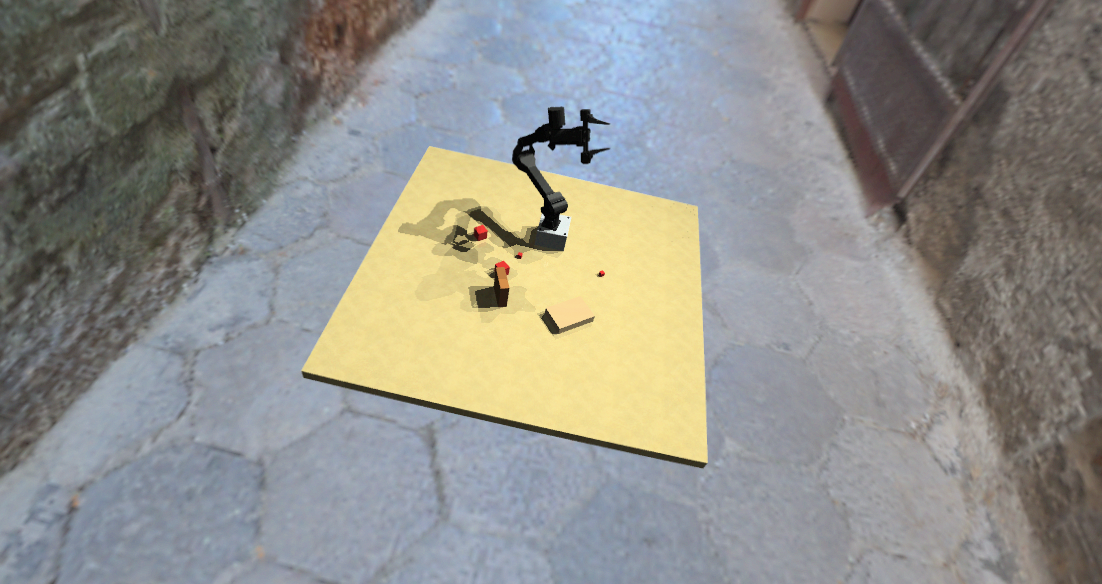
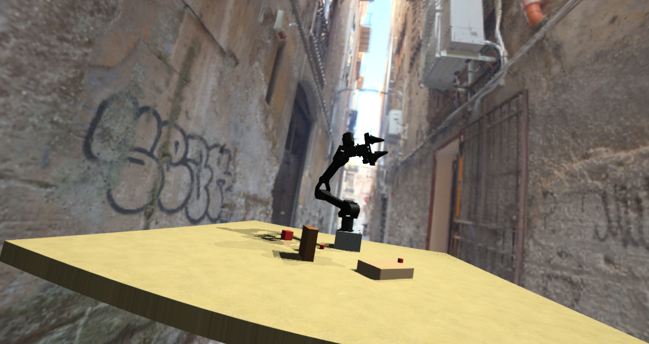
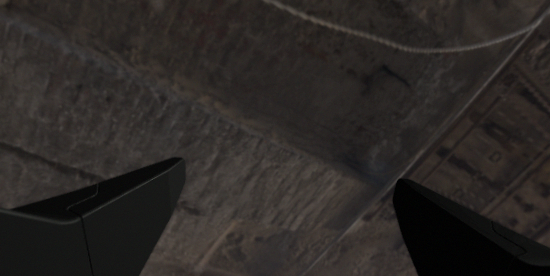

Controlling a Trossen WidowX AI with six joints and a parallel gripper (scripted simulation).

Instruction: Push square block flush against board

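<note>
Right now the square block is 480 mm below my gripper tip, 410 mm ahead of it and 200 mm to the right of it. Round my gripper tip: pale tan board (510 mm below, 390 mm ahead, 70 mm to the left).
</note>
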